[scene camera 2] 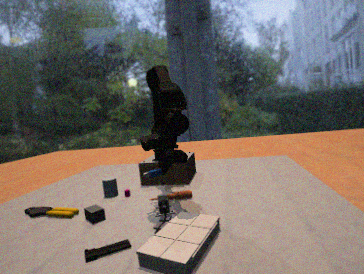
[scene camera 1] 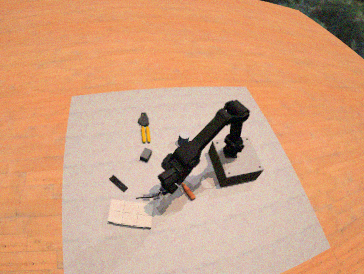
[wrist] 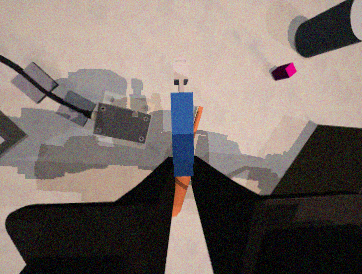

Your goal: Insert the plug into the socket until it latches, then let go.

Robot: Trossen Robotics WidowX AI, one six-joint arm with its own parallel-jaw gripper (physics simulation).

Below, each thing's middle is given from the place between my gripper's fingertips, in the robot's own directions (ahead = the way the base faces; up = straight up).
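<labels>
My hand is 10 mm below the blue plug (wrist: 181, 103), 20 mm short of it and 20 mm to the left of it. The white tiled block (scene camera 1: 121, 212) is 90 mm below my hand, 210 mm ahead of it and 150 mm to the left of it. I also see the grey socket (wrist: 122, 120), which is 90 mm below my hand, 40 mm ahead of it and 20 mm to the left of it.
</labels>
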